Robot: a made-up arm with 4 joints.
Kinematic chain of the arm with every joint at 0, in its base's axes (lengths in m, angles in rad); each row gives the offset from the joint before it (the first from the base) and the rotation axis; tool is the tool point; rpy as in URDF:
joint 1: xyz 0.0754 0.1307 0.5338 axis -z
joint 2: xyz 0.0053 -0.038 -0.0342 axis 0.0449 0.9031 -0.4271
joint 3: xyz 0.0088 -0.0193 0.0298 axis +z
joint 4: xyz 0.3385 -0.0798 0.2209 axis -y
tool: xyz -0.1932 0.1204 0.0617 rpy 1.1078 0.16 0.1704
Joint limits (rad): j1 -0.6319..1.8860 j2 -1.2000..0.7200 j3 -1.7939..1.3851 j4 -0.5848..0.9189
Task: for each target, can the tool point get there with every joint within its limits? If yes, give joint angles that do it. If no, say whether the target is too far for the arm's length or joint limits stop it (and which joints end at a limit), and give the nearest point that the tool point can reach.
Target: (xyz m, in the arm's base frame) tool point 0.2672 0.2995 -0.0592
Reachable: no: joint limits stop it (at a limit: joint 1, joint 2, joint 4) | nearest point 0.2960 0.2163 0.4993 | short by 0.565 m
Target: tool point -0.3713 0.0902 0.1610
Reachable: no: joint limits stop it (at a limit: joint 1, joint 2, joint 4) | nearest point -0.1734 0.0315 0.5189 | short by 0.413 m
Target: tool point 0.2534 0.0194 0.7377
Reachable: yes | joints 0.0957 0.1634 -0.4528 0.2486
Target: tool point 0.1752 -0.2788 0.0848
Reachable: no: joint limits stop it (at a limit: joint 2, joint 4) | nearest point 0.1352 -0.1148 0.4971 | short by 0.445 m
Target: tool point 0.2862 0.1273 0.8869
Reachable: yes | joints -0.1352 0.0061 -0.0756 -0.4376
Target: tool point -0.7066 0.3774 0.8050
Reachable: no: too far | nearest point -0.3211 0.2558 0.7641 | short by 0.406 m
